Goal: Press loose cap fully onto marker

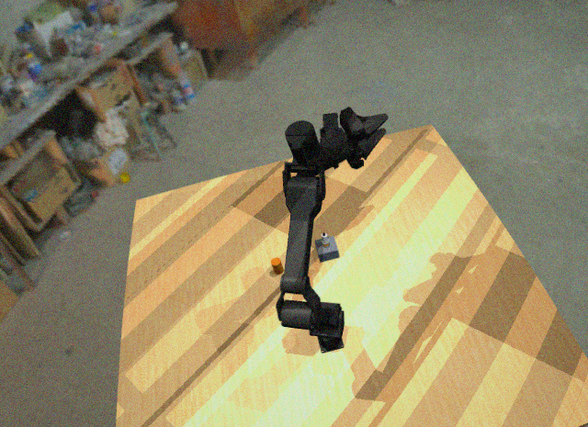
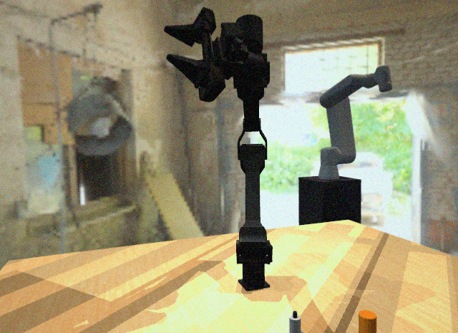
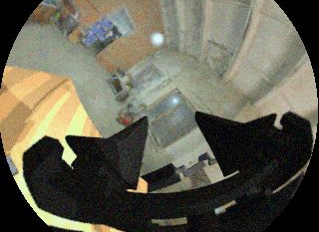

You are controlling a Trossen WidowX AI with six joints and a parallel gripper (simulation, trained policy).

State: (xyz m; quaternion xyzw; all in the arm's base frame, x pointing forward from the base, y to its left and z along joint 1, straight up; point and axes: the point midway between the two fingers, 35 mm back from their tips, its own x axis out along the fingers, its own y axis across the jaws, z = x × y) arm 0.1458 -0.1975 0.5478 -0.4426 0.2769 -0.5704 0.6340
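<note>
Right now the orange cap is 53 cm below my gripper tip, 33 cm to the left of it and 14 cm ahead of it. The rest, counted from my gripper tip: grey holder block 53 cm below, 17 cm to the left, 16 cm ahead.
</note>
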